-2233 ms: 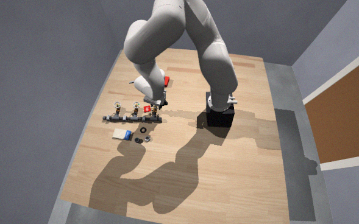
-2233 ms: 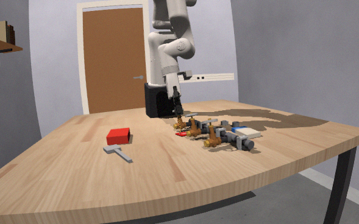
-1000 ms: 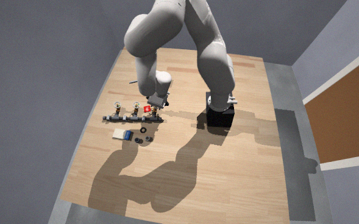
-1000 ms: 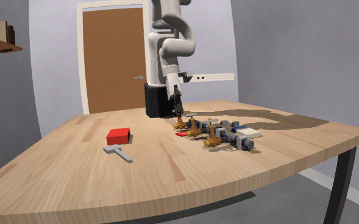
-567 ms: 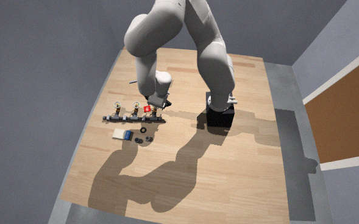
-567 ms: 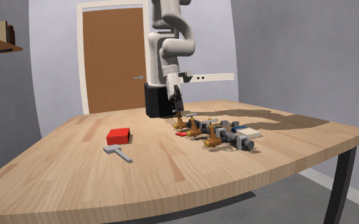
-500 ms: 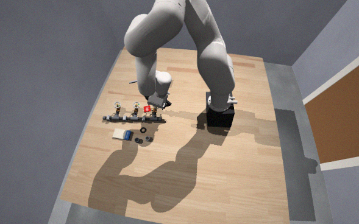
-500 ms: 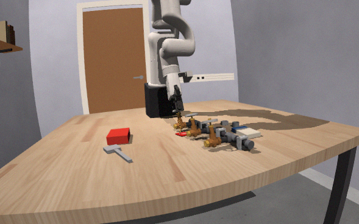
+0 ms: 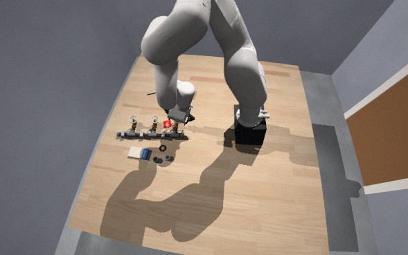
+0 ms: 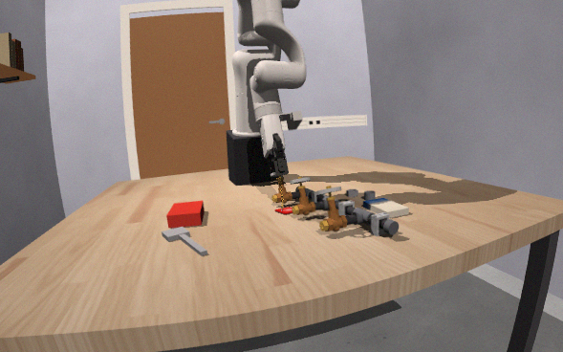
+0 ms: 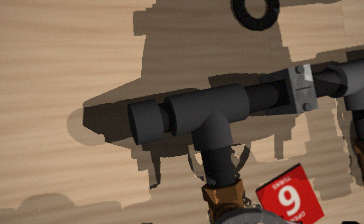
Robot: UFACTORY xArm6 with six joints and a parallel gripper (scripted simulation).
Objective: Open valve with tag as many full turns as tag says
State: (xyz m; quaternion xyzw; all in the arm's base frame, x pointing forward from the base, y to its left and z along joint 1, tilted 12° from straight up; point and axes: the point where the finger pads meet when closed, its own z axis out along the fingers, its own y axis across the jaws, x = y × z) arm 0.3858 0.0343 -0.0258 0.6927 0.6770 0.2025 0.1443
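Right now my hand is 80 mm short of the red tag, 10 mm to the left of it and 80 mm above it. From my hand the other things lie so: grey hammer-like tool: 210 mm ahead, 240 mm to the right, 80 mm below; then grey box: 190 mm ahead, 210 mm to the left, 70 mm below; then red box: 50 mm ahead, 250 mm to the right, 70 mm below.
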